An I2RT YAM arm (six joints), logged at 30 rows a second.
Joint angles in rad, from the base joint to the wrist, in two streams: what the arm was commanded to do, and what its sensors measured. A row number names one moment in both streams.
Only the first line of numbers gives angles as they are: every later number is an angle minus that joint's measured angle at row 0.
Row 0, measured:
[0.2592, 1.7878, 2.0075, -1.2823, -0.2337, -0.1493]
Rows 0 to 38, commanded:
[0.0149, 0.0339, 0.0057, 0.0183, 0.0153, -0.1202]
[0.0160, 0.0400, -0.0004, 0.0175, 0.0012, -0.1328]
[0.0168, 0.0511, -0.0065, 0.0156, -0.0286, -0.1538]
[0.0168, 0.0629, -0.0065, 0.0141, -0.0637, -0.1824]
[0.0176, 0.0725, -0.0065, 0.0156, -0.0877, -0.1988]
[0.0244, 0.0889, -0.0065, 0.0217, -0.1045, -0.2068]
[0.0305, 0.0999, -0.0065, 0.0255, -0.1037, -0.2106]
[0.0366, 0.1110, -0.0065, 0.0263, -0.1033, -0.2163]
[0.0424, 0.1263, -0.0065, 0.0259, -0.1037, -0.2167]
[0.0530, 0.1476, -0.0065, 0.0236, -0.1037, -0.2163]
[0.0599, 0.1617, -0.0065, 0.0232, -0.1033, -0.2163]
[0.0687, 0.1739, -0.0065, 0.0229, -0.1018, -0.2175]
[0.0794, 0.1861, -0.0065, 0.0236, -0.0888, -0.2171]
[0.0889, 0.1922, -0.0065, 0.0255, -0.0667, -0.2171]
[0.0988, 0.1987, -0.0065, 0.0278, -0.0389, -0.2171]
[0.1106, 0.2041, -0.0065, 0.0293, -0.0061, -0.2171]
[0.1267, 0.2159, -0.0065, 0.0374, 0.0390, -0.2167]
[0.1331, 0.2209, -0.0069, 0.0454, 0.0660, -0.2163]
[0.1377, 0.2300, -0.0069, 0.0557, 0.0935, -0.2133]
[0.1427, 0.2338, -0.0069, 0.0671, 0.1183, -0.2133]
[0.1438, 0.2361, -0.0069, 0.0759, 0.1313, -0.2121]
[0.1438, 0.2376, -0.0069, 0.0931, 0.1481, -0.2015]
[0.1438, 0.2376, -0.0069, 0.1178, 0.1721, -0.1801]
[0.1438, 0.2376, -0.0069, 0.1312, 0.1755, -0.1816]
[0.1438, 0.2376, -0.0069, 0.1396, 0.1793, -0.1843]
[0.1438, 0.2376, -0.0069, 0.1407, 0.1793, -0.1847]
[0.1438, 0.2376, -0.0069, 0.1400, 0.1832, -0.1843]
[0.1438, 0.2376, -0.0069, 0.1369, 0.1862, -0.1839]
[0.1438, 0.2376, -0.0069, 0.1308, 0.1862, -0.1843]
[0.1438, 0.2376, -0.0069, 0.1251, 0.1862, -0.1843]
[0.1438, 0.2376, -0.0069, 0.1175, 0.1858, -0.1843]
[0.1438, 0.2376, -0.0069, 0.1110, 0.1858, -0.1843]
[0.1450, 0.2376, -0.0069, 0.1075, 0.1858, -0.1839]
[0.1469, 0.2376, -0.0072, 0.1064, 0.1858, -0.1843]
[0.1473, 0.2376, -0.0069, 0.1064, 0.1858, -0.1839]
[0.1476, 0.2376, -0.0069, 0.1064, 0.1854, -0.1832]
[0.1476, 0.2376, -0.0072, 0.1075, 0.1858, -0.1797]
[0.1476, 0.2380, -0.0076, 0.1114, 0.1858, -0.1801]
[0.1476, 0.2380, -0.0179, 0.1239, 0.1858, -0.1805]
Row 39, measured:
[0.1442, 0.2220, -0.0042, 0.1095, 0.1687, -0.1923]
